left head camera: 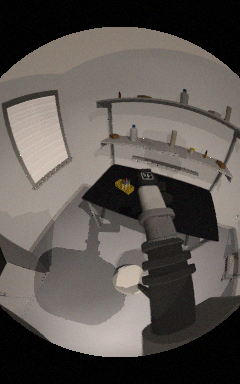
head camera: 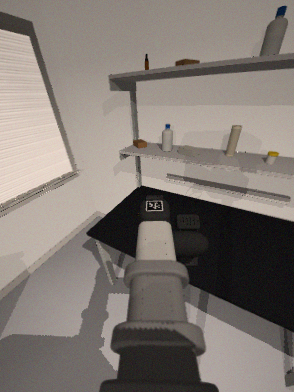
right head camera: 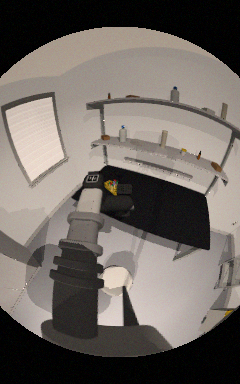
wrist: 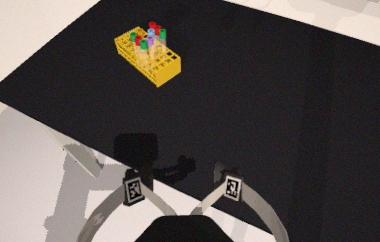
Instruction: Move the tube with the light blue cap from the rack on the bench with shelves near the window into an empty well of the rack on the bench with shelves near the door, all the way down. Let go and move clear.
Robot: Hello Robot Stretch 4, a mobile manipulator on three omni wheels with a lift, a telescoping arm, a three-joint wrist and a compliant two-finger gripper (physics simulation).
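Places are measured from the robot's base along level axes (x ahead, y left, z up), in metres.
Pixels of known places: hand, tool point: [wrist: 183, 178]; robot's base, link origin: [left head camera: 128, 278] [right head camera: 115, 279].
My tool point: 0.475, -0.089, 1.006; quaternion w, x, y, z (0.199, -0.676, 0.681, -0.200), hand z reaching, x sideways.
Ahead of a thing's pixels: the offset from my tool point to its top centre, as dx, dy, dz. "pt": to the spot under its first point. Level surfaces: height alone.
The yellow rack @[+0.460, +0.105, -0.214] [wrist: 167, 74] [left head camera: 122, 189] [right head camera: 109, 191] stands on the black bench top @[dz -0.271] [wrist: 250, 100] [head camera: 245, 260] [left head camera: 197, 215] [right head camera: 172, 215] near the window. In the wrist view, the tube with the light blue cap @[pt +0.447, +0.080, -0.152] [wrist: 151, 32] stands upright in it, among tubes with red, green and purple caps. My gripper [wrist: 179, 175] is open, its fingertips wide apart with nothing between them. It is above the bench's front edge, apart from the rack, which is farther off and to the left. In the head view the arm hides the rack. The door-side bench does not show clearly.
Two shelves run above the bench; the lower shelf @[dz +0.186] [head camera: 200, 155] holds a bottle with a blue cap @[+0.725, -0.015, +0.364] [head camera: 167, 140], a beige cylinder @[+0.585, -0.409, +0.364] [head camera: 233, 141] and a yellow-lidded jar @[+0.443, -0.573, +0.246] [head camera: 271, 157]. The window @[pt +1.044, +1.163, +0.397] [head camera: 30, 120] is on the left wall. A pale round stool seat or base [left head camera: 129, 279] shows below.
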